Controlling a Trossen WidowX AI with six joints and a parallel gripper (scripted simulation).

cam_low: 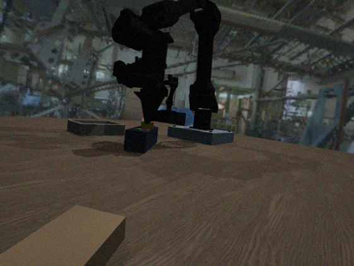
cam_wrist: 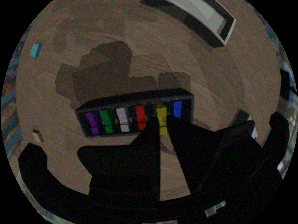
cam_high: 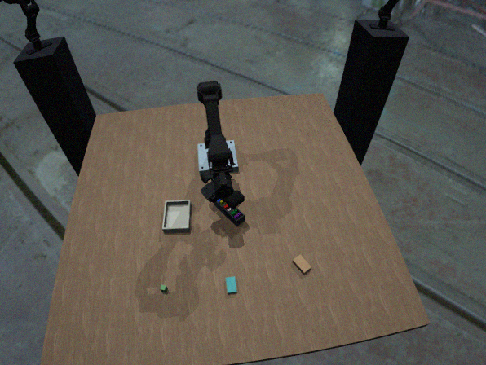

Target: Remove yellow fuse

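The tray is 190 mm to the right of my gripper tip, 50 mm below it and 20 mm ahead of it. Also, from my gripper tip: yellow fuse: 10 mm below.
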